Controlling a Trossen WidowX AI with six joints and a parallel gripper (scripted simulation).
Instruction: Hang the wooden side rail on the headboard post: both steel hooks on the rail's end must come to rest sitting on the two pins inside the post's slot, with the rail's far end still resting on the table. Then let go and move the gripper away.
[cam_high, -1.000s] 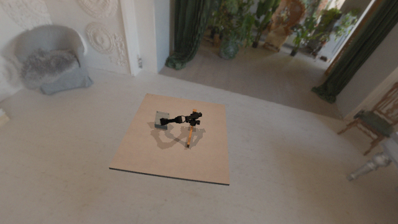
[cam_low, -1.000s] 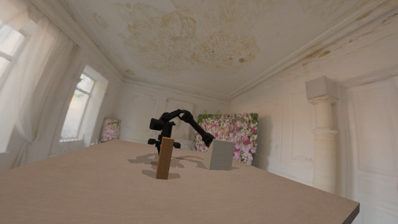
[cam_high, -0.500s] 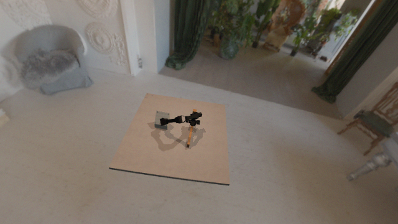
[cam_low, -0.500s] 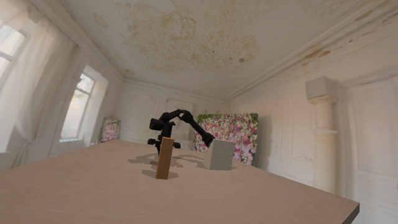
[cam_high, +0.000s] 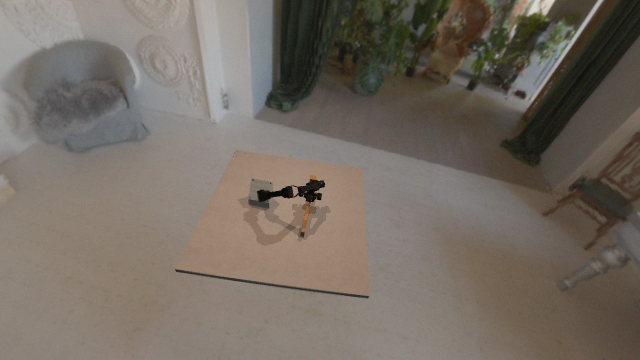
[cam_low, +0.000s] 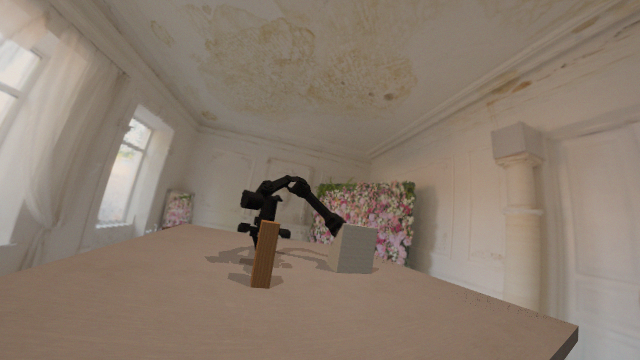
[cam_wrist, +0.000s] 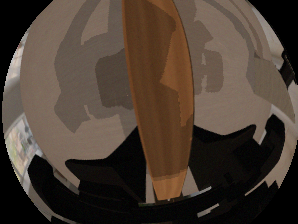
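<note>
The wooden headboard post lies 150 mm to the left of my gripper tip and 40 mm above it.
</note>
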